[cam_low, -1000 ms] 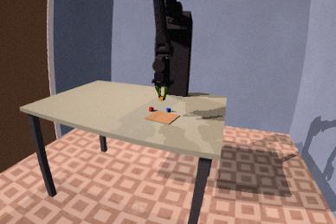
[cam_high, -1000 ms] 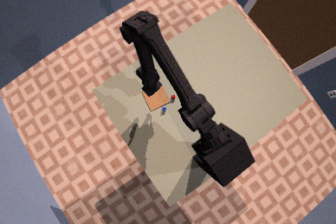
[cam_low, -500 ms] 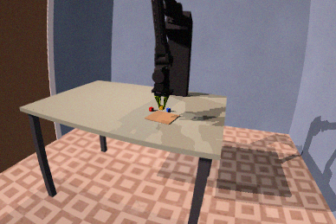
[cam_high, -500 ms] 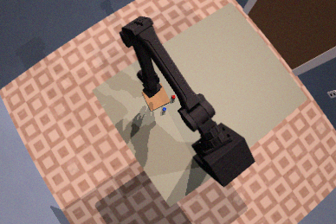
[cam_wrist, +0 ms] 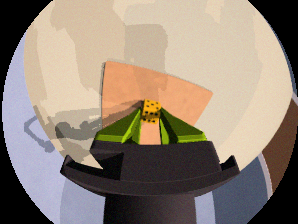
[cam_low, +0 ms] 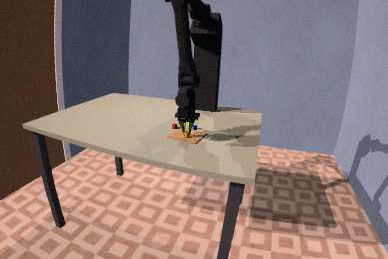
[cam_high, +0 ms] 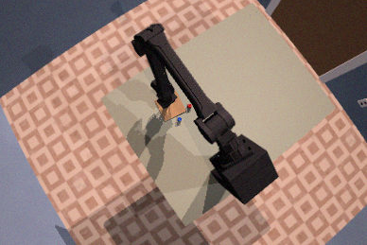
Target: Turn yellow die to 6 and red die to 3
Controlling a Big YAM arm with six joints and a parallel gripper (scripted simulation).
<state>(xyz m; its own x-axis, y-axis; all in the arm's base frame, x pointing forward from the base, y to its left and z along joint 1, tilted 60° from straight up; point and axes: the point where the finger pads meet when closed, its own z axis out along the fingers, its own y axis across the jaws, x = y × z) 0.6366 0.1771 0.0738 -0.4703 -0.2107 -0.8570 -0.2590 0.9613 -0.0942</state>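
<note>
Now: hand right at the yellow die. The rest, counted from my hand: red die 120 mm to the right, 50 mm behind, 10 mm below; blue die 110 mm behind, 40 mm to the right, 10 mm below; orange mat 20 mm below, 20 mm behind, 10 mm to the right.
</note>
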